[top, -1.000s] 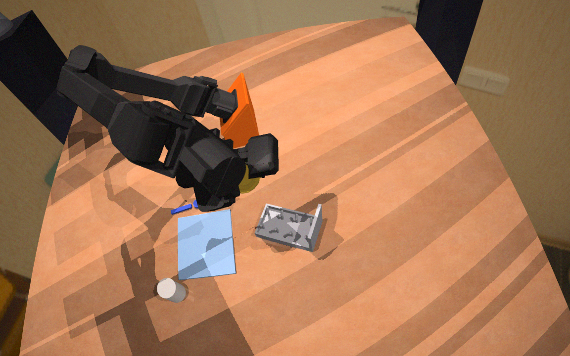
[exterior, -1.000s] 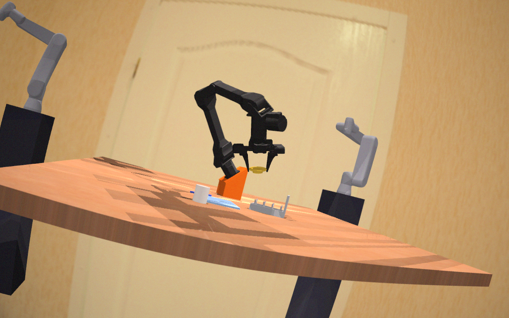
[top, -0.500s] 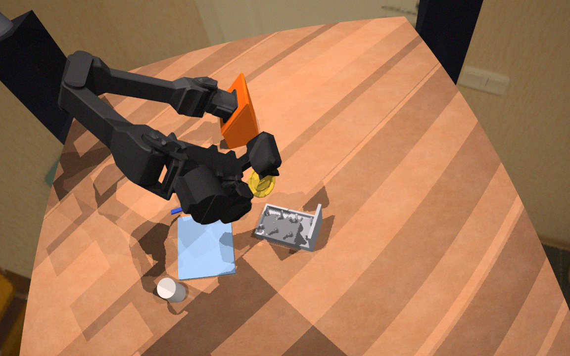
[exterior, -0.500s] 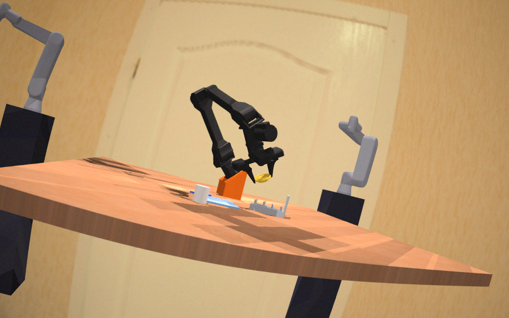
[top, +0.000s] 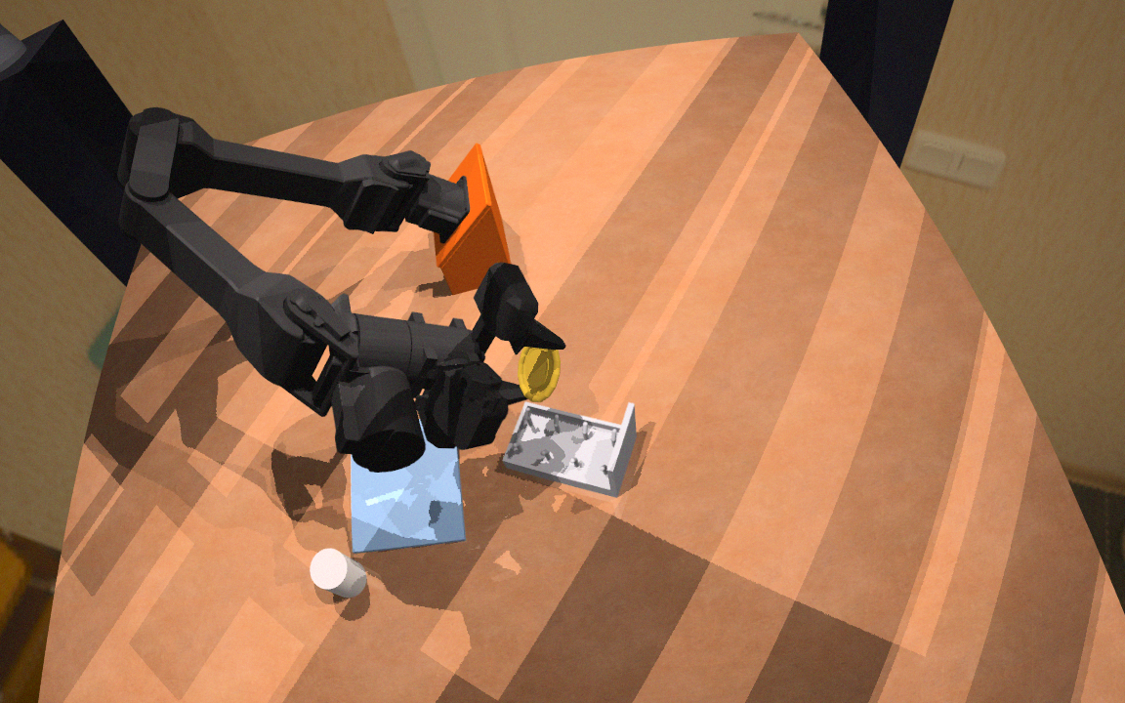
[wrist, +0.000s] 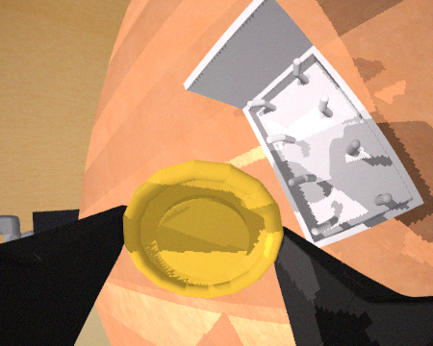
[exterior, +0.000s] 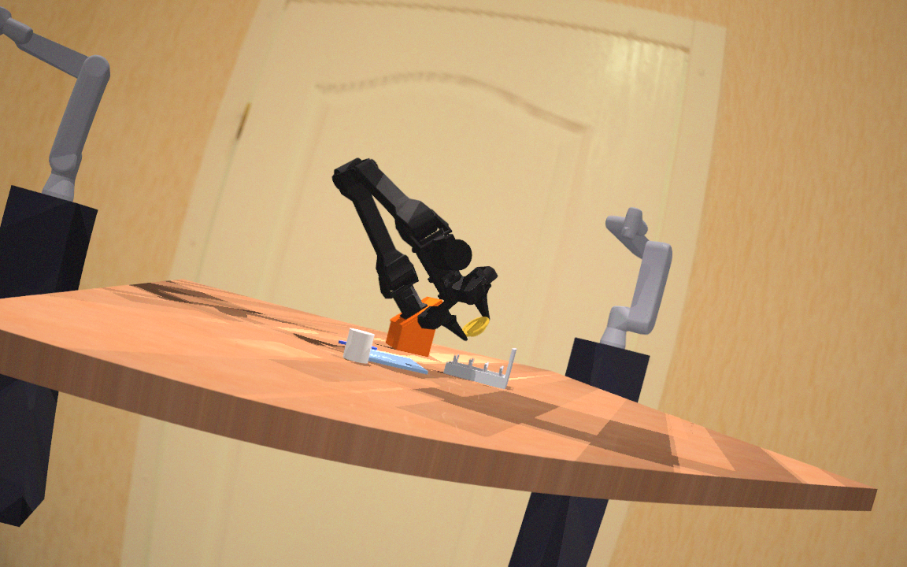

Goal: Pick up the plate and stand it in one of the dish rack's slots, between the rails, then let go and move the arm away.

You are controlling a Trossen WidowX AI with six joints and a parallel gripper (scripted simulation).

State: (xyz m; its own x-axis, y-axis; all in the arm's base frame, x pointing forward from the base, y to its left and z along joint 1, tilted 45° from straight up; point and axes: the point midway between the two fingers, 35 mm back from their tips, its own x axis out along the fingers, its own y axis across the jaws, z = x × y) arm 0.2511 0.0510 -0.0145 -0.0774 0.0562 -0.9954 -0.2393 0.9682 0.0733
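The grey dish rack lies 7 cm below my gripper tip and 5 cm ahead of it. The rest, counted from my gripper tip: blue spoon: 22 cm to the right, 9 cm below, 6 cm behind; yellow plate: 1 cm to the right; white cup: 26 cm to the right, 15 cm ahead, 7 cm below.
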